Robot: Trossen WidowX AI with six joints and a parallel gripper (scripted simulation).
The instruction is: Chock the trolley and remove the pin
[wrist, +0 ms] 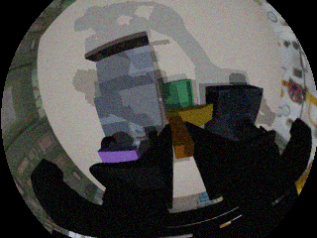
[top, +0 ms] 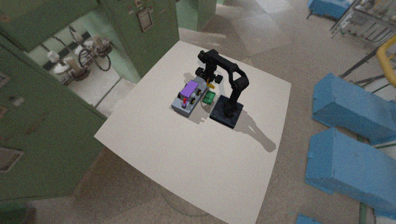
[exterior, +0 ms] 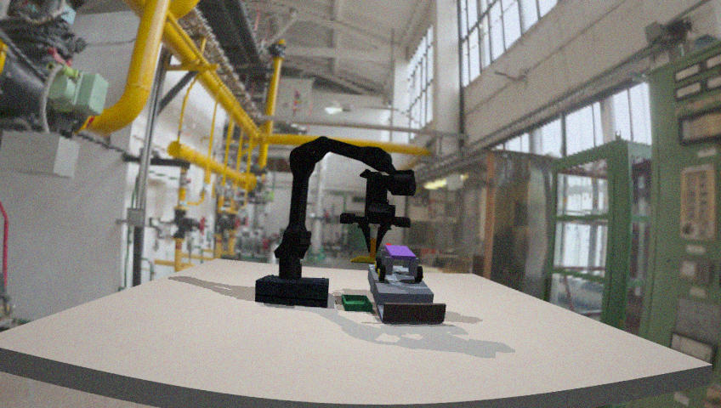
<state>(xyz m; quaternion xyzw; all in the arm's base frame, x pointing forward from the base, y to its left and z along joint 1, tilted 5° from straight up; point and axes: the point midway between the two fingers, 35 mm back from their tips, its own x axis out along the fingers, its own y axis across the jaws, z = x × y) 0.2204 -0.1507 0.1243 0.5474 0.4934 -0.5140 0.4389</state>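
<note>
My gripper tip is 2 cm past the yellow chock and 1 cm above it. Round my gripper tip: trolley: 11 cm ahead, 10 cm to the left, 4 cm below; then tray: 3 cm behind, 3 cm to the left, 16 cm below; then dark brown block: 8 cm ahead, 16 cm to the right, 13 cm below.
</note>
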